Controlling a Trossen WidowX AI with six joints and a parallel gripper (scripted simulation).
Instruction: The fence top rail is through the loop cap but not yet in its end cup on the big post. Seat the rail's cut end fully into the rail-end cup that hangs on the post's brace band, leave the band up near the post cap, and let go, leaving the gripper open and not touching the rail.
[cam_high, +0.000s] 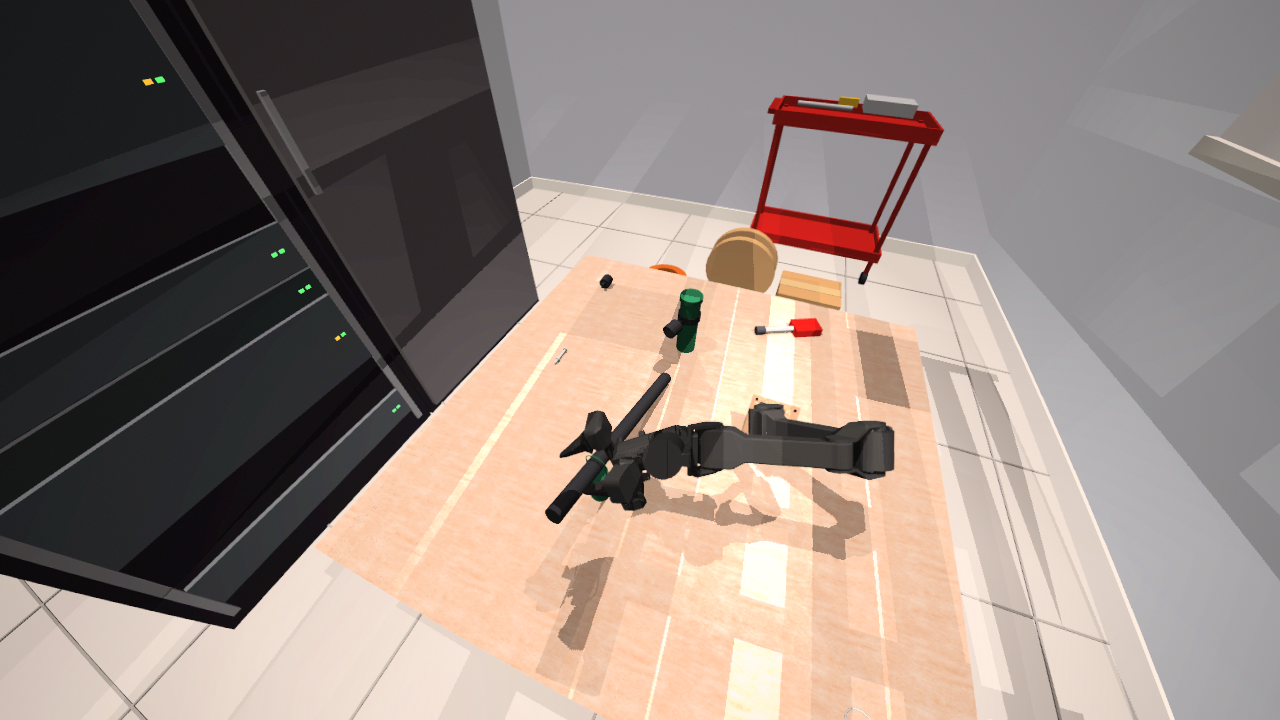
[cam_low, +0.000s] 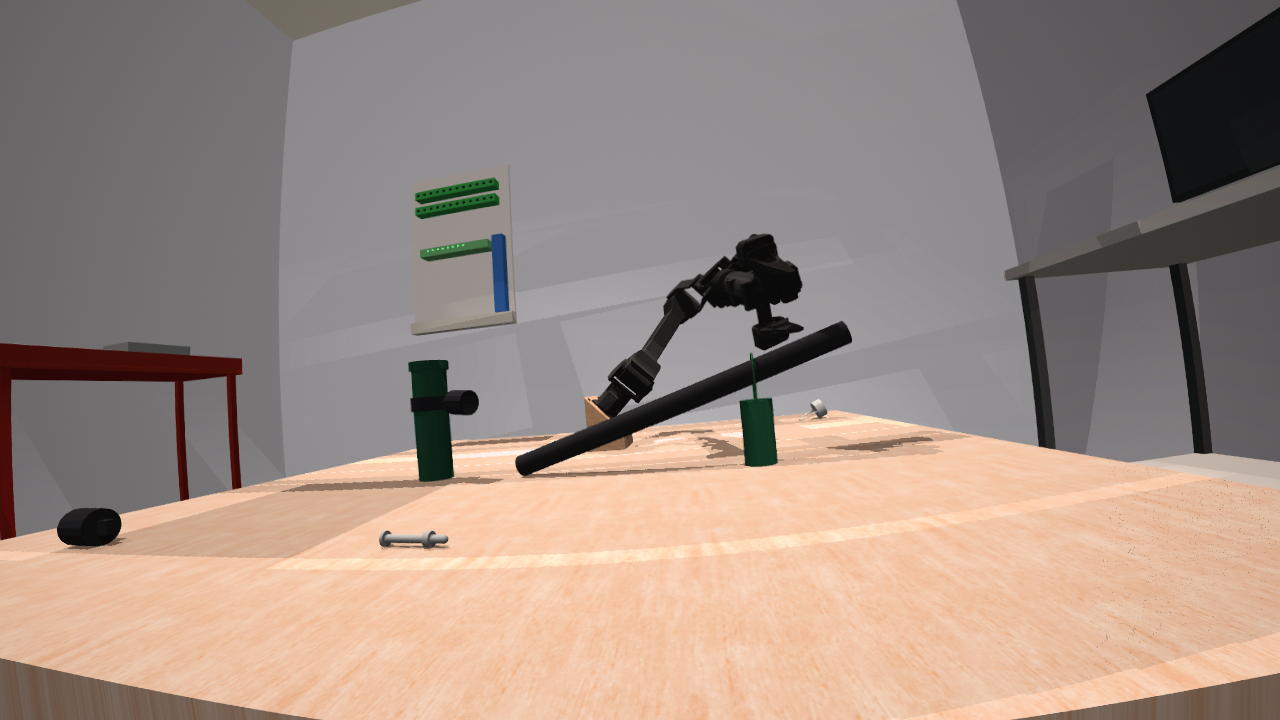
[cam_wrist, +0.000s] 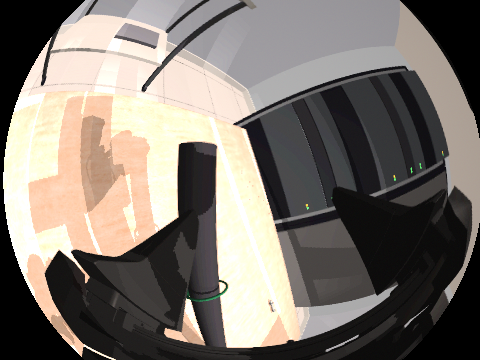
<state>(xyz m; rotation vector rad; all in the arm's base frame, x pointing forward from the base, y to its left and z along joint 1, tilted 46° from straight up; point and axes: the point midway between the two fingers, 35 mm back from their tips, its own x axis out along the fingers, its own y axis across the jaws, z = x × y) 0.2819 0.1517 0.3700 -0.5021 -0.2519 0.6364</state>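
Now: the small green post 1 cm ahead of my gripper tip, 8 cm to the right of it and 13 cm below it. From my gripper tip the other things lie so: red-handled tool (28 cm behind, 83 cm to the right, 22 cm below); grey bolt (33 cm ahead, 42 cm to the right, 23 cm below).
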